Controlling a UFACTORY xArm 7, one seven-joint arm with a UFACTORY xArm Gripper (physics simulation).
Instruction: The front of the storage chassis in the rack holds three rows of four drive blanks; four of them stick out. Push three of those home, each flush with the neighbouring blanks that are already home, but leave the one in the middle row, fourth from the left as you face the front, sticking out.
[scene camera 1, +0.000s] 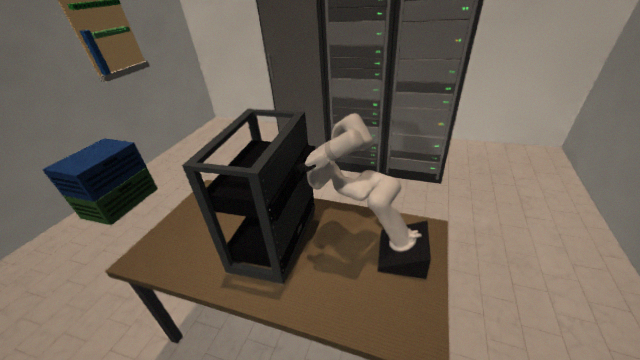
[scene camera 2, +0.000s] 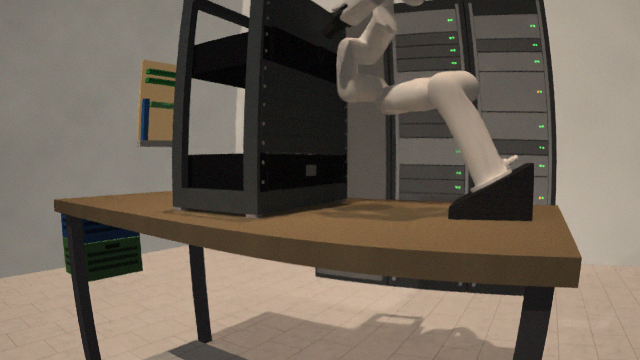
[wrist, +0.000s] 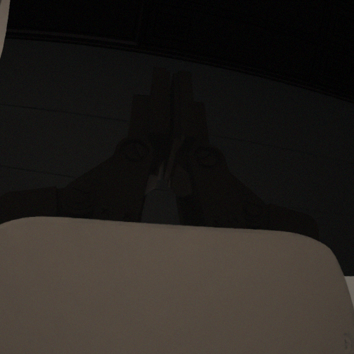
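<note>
The storage chassis is a black box in the upper part of the dark grey rack. Its front shows as a near-black band at the top of the wrist view, with faint seams. The single drive blanks cannot be told apart, and which of them stick out cannot be told. My gripper is shut and empty, in front of the rack's upper part. In the wrist view its fingertips overlap a dark grey panel beside the chassis front; whether they touch anything cannot be told.
The rack stands on a brown table. A lower black unit with a pale label sits at the rack's bottom. The arm's black wedge base is on the table opposite the rack front. Server cabinets stand behind.
</note>
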